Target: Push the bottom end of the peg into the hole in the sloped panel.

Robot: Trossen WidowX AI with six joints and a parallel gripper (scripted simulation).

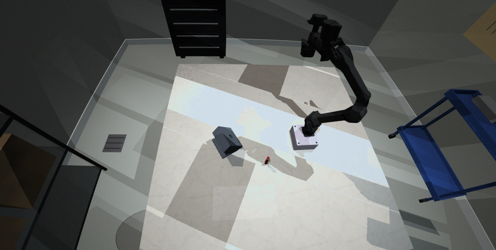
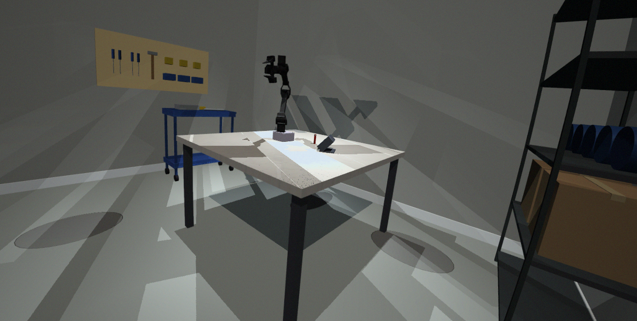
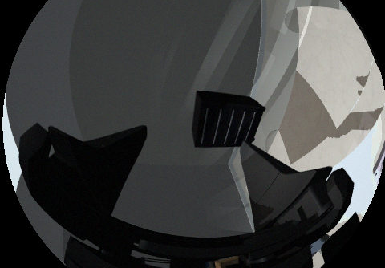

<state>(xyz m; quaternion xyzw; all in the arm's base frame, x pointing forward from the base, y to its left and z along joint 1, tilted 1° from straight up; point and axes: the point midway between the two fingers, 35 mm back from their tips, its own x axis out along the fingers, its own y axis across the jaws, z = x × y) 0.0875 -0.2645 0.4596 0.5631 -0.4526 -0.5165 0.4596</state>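
Right now the red peg is 47 cm below my gripper tip, 43 cm to the left of it and 18 cm ahead of it. From my gripper tip the other things lie so: sloped panel (47 cm below, 38 cm ahead, 30 cm to the left).
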